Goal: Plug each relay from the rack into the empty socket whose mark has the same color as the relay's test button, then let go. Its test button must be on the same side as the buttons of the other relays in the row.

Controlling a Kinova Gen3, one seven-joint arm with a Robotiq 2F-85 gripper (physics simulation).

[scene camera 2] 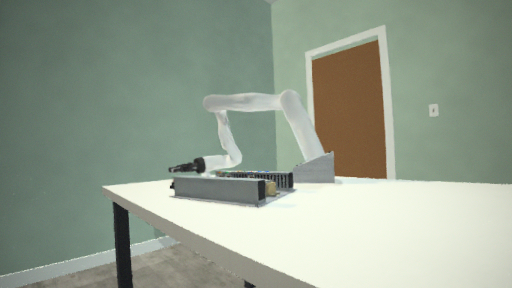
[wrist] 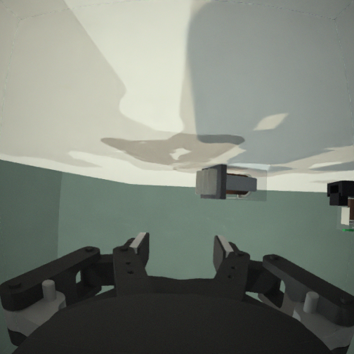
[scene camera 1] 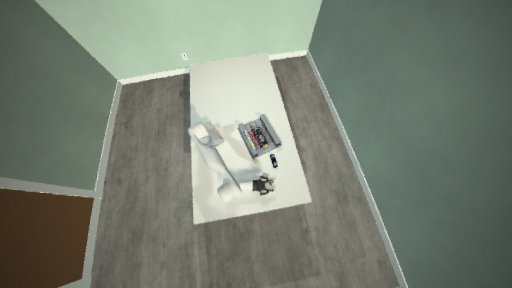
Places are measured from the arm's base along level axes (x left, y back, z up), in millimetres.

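Where they show: gripper, fingertip midpoint: (scene camera 2: pixel 170 170) (scene camera 1: pixel 274 185); arm's base, link origin: (scene camera 2: pixel 315 158).
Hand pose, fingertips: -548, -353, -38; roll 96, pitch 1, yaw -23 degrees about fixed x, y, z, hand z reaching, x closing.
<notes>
Each offset is from my fingertips to the top centre of the thing, as dx, dy, dz. "spot": to the spot under its first point. Level surfaces: height alone.
A loose relay (wrist: pixel 227 182) with a clear case and a grey base lies sideways in the wrist view, beyond the fingertips and right of their middle, not between the fingers. Its test button cannot be made out there. My gripper (wrist: pixel 181 246) (scene camera 1: pixel 270 185) (scene camera 2: pixel 171 170) is part open and empty. The black rack {spot: +198, -88, -18} (scene camera 1: pixel 273 158) (wrist: pixel 341 188) stands between the gripper and the panel. A relay (wrist: pixel 348 216) with a green button shows at it, at the wrist view's right edge. The socket row {spot: +387, -52, +5} (scene camera 1: pixel 259 137) lies inside the panel, with coloured marks {spot: +399, +38, +2} (scene camera 1: pixel 248 140) beside it; single sockets are too small to tell.
The grey panel has a raised duct {+429, -165, +4} (scene camera 1: pixel 270 130) (scene camera 2: pixel 217 189) on its far side from the arm and another slotted duct {spot: +561, +25, -21} (scene camera 2: pixel 286 180) on the near side. A tan block {+526, -58, -12} (scene camera 2: pixel 270 188) sits at the panel's end. The white table's {dz -59} (scene camera 1: pixel 225 82) front edge is near the gripper.
</notes>
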